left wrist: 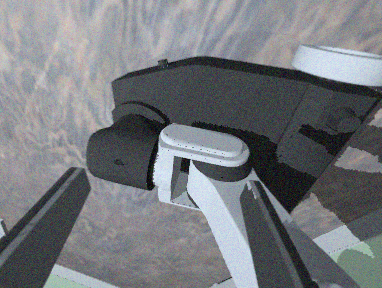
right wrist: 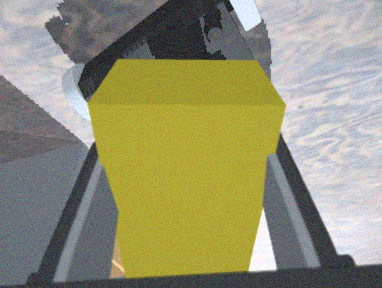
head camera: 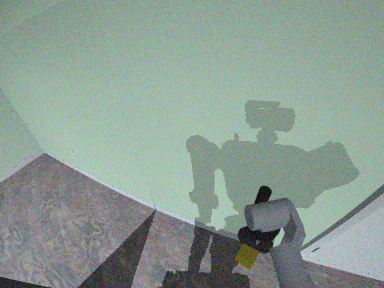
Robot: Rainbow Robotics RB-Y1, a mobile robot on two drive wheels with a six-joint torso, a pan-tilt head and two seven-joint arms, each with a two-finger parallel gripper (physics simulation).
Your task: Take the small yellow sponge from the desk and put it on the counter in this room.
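Places are measured from the robot's base along level axes (x ahead, y left, z up), in metres.
Pixels of known places: left gripper, between the fingertips: [left wrist: 168,183]; right gripper, between the fingertips: [right wrist: 186,149] [head camera: 251,246].
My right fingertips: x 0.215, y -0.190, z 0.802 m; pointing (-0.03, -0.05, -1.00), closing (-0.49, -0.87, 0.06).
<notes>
Behind a point stands the place of what it marks.
The small yellow sponge [head camera: 246,256] {x 0.172, y -0.159, z 0.830 m} [right wrist: 185,185] {x 0.216, y -0.188, z 0.821 m} is held in my right gripper [head camera: 252,246] {x 0.215, y -0.190, z 0.802 m} [right wrist: 186,149] {x 0.215, y -0.190, z 0.802 m}, with one finger on each side of it. In the head camera it hangs below the dark gripper body at the lower right, above the floor. My left gripper [left wrist: 168,183] {x -0.289, y 0.227, z 0.536 m} is open, its two fingers wide apart with no object between them; parts of my own body show behind them. The desk and the counter cannot be made out in these views.
A pale green wall [head camera: 125,100] {x 0.756, y 0.422, z 1.160 m} with a white baseboard fills much of the head view and carries my shadow. Marbled floor [head camera: 55,215] {x 0.526, y 1.609, z 0.002 m} lies below it, with a dark pointed shadow. A white door-like panel [head camera: 345,250] {x 0.268, y -0.983, z 0.371 m} is at the right. A grey surface [right wrist: 35,215] {x -0.147, y 0.649, z 0.329 m} shows at lower left.
</notes>
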